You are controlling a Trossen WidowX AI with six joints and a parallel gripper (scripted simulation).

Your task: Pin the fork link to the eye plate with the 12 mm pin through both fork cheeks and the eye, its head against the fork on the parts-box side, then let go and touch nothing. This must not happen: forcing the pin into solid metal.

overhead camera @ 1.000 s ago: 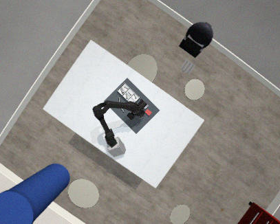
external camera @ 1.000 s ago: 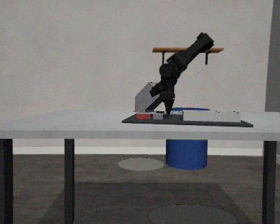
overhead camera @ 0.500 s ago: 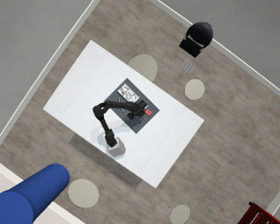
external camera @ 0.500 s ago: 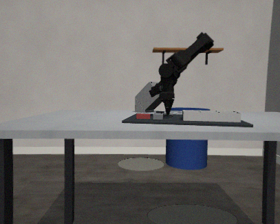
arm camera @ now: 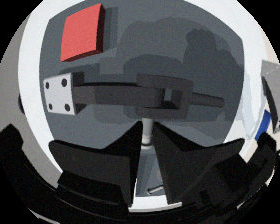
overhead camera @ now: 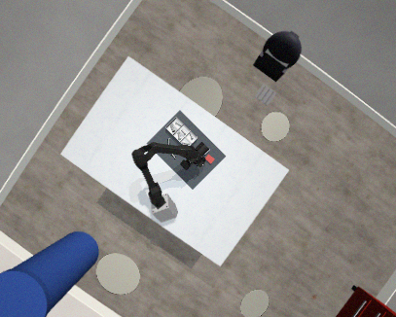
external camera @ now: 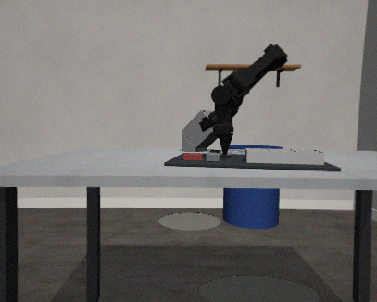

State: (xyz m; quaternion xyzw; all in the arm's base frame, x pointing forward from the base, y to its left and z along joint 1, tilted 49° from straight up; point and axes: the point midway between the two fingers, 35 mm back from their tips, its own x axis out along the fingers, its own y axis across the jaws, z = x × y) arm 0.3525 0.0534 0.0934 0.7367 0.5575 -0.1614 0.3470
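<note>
Now: the grey pin 30 mm below my hand. From my hand the other things lie so: dark mat 10 mm behind, 70 mm to the left, 50 mm below; then fork link 20 mm behind, 30 mm to the right, 30 mm below; then eye plate 20 mm ahead, 30 mm to the right, 30 mm below.
</note>
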